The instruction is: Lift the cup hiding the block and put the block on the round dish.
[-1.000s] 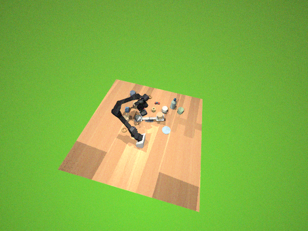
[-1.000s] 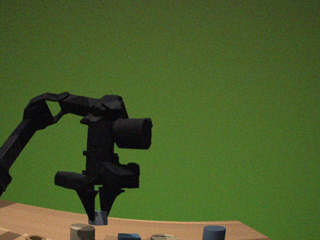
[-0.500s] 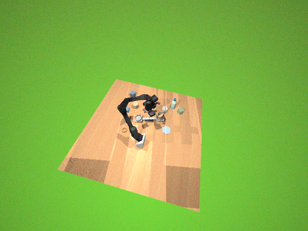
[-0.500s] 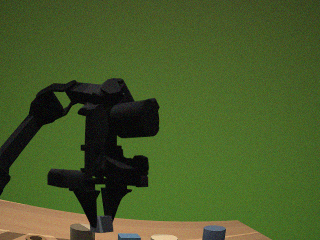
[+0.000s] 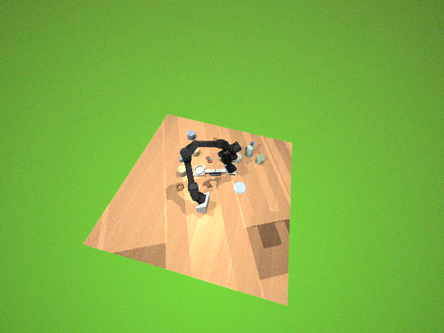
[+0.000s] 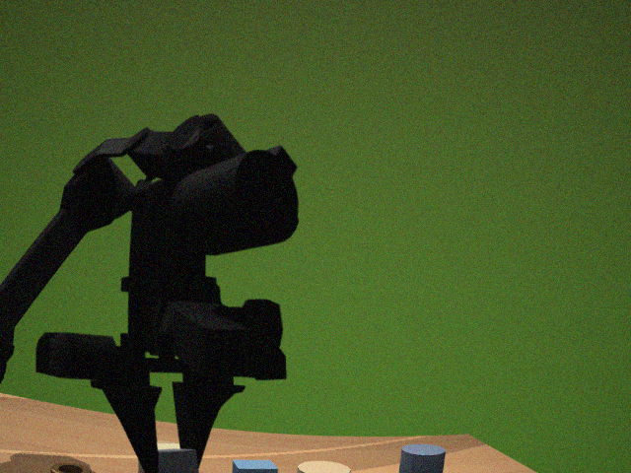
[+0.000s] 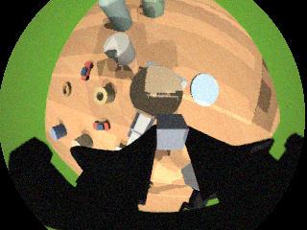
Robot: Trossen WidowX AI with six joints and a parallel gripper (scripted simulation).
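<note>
The pale blue round dish is 8 cm behind my gripper tip, 13 cm to the right of it and 15 cm below it. The rest, counted from my gripper tip: grey balance: 3 cm ahead, 9 cm to the left, 11 cm below; tan holed cylinder: 17 cm ahead, 6 cm to the left, 13 cm below; grey block: right at my gripper tip.
</note>
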